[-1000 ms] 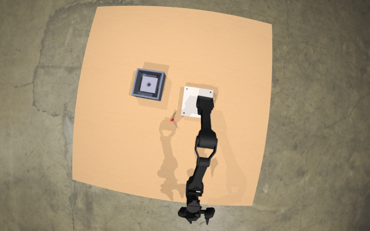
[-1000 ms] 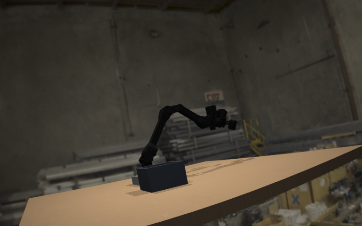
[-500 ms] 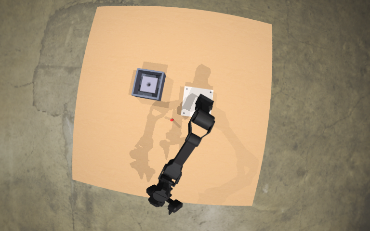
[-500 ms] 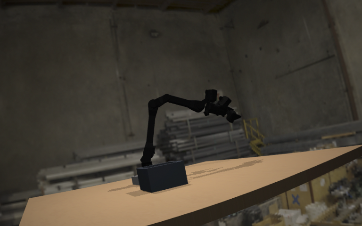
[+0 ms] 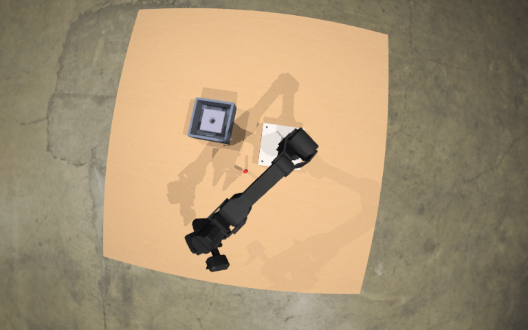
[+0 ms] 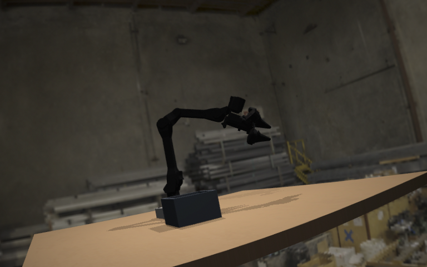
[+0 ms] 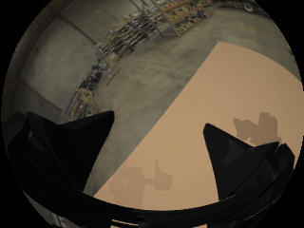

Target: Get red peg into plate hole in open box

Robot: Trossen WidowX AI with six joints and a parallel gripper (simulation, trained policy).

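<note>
Now: gripper tip 80 mm past the red peg, 300 mm to the left of it and 240 mm above it. From my gripper tip the other things lie so: grey plate 80 mm ahead, 480 mm to the right, 230 mm below; then box 80 mm ahead, 480 mm to the right, 250 mm below.
</note>
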